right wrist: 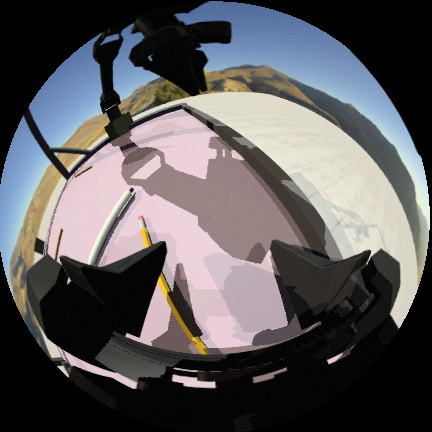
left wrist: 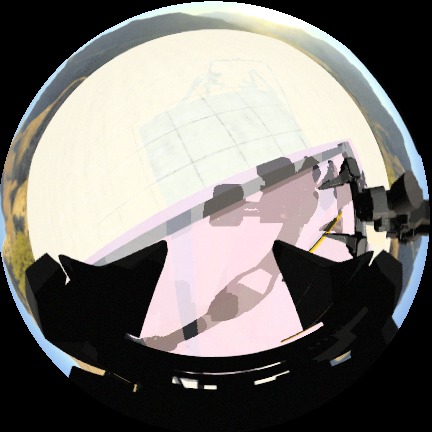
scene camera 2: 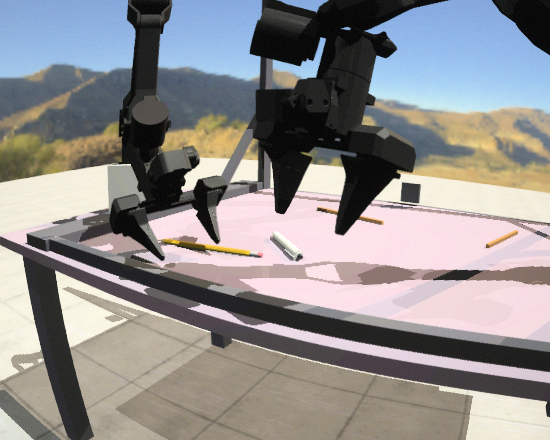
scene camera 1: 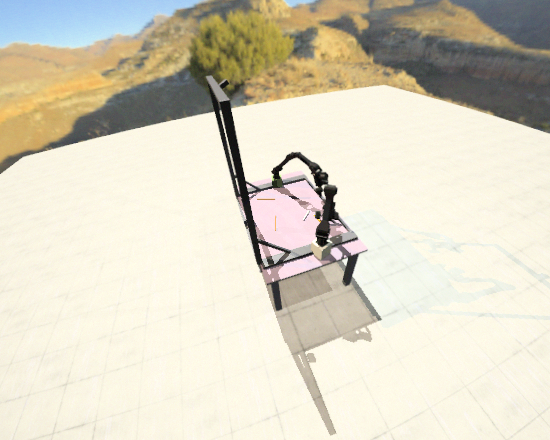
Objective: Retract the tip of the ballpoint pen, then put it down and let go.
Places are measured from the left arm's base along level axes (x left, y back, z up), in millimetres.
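Where they show: left gripper, fingertip midpoint: (right wrist: 200, 92) (left wrist: 221, 246) (scene camera 2: 307, 223) (scene camera 1: 321, 193); right gripper, fingertip midpoint: (right wrist: 219, 246) (left wrist: 321, 211) (scene camera 2: 191, 251); left arm's base, link origin: (scene camera 1: 276, 177); right arm's base, link origin: (scene camera 1: 321, 242).
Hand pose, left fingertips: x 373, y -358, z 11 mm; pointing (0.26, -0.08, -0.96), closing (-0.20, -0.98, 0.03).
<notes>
Things, the pixels of their top centre, and the offset from my left fingertips.
- white ballpoint pen, top centre: (right wrist: 102, 226) (scene camera 2: 284, 238) (scene camera 1: 306, 214) dx -161, dy -168, dz -80 mm
- yellow pencil, top centre: (right wrist: 165, 295) (scene camera 2: 204, 243) (left wrist: 328, 231) dx -65, dy -246, dz -86 mm
The white ballpoint pen (scene camera 1: 306, 215) (scene camera 2: 286, 245) (right wrist: 111, 226) lies flat on the pink table. Its dark end and clip show in the right wrist view; whether its tip is out is too small to tell. My right gripper (scene camera 2: 191, 250) (right wrist: 219, 246) is open and empty, low over the table near the yellow pencil, with the pen off to one side of it. In the right wrist view a finger covers part of the pen. My left gripper (scene camera 2: 310, 223) (left wrist: 221, 246) is open and empty, higher above the table; the pen does not show between its fingers.
A yellow pencil (scene camera 2: 220, 249) (left wrist: 326, 232) (right wrist: 170, 295) with a pink eraser lies beside the pen, partly under my right gripper. Two thin orange-brown sticks (scene camera 1: 266, 199) (scene camera 1: 275, 223) lie farther off. A dark frame rail (scene camera 2: 350, 320) runs along the table's edge, and a tall black frame (scene camera 1: 237, 165) stands beside the table.
</notes>
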